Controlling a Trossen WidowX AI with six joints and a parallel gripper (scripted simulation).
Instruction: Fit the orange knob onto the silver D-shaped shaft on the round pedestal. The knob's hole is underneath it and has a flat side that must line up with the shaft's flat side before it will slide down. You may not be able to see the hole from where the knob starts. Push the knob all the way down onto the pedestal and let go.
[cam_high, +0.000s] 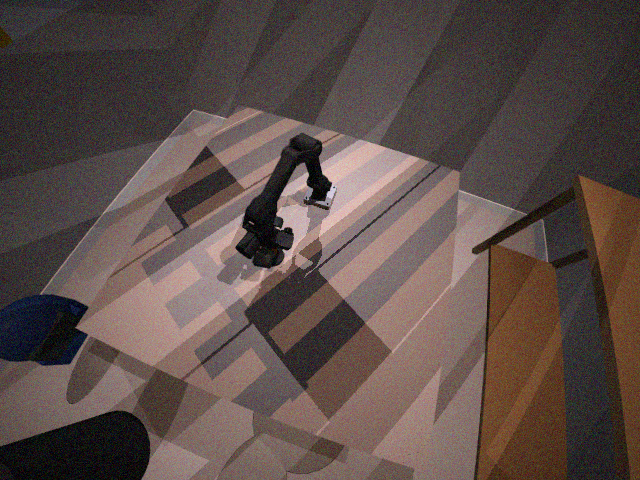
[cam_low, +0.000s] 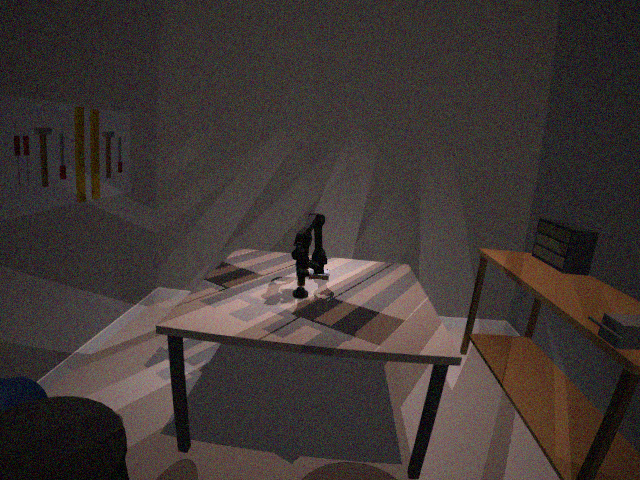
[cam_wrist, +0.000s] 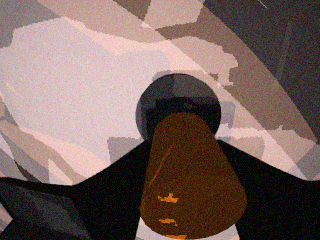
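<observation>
The round dark pedestal is 40 mm below my gripper tip. From my gripper tip the other things lie so: orange knob 30 mm above.
</observation>
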